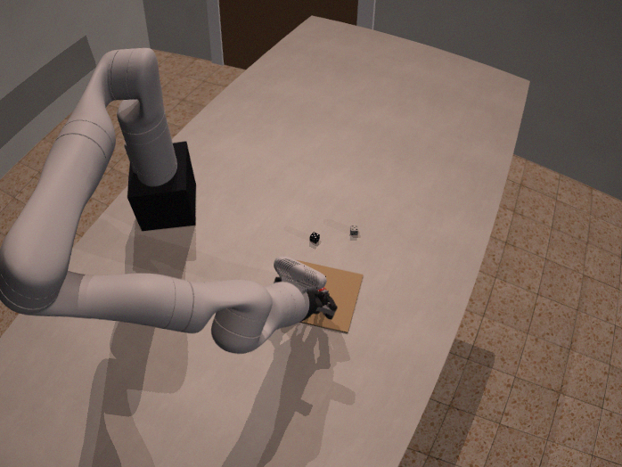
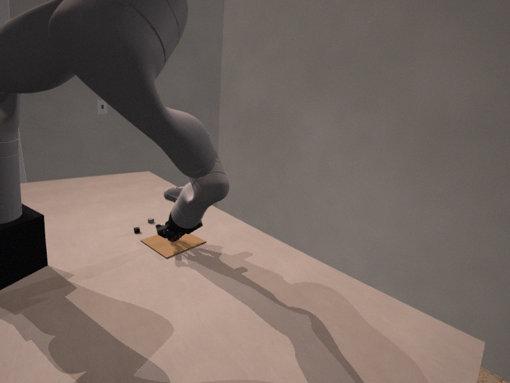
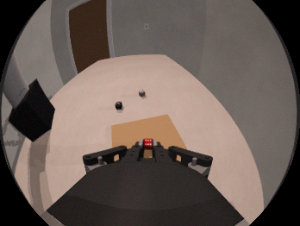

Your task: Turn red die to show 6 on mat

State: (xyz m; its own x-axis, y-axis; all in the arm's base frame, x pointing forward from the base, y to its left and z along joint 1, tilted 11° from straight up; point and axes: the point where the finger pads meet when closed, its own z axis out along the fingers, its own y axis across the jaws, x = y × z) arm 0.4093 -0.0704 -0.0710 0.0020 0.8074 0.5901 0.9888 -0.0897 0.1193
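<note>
Right now the red die is 20 mm below my hand and 10 mm to the left of it. Round my hand: black die 140 mm to the left, 70 mm behind, 20 mm below; then grey die 190 mm to the left, 20 mm below; then tan mat 30 mm below, 10 mm to the left.
</note>
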